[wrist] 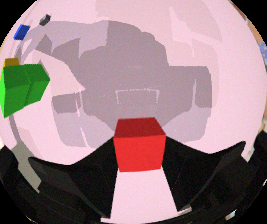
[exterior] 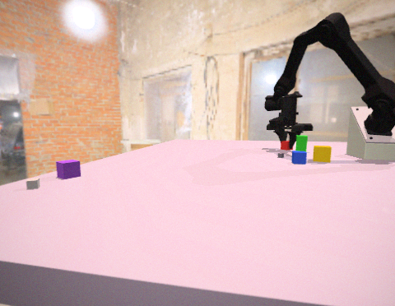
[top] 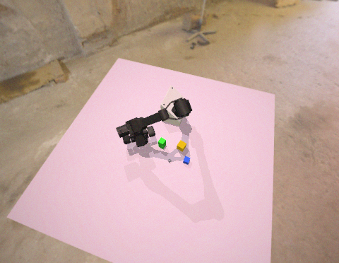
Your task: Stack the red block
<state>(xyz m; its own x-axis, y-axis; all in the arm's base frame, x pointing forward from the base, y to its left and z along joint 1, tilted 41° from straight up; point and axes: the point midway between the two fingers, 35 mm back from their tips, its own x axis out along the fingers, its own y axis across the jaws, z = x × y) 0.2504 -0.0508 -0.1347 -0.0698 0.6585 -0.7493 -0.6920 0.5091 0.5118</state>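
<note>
Right now my gripper tip is 220 mm to the right of the small grey piece and 40 mm short of it. The rest, counted from my gripper tip: blue block: 310 mm to the left, 10 mm above; then yellow block: 240 mm to the left, 70 mm behind, 10 mm above; then red block: 10 mm above.
</note>
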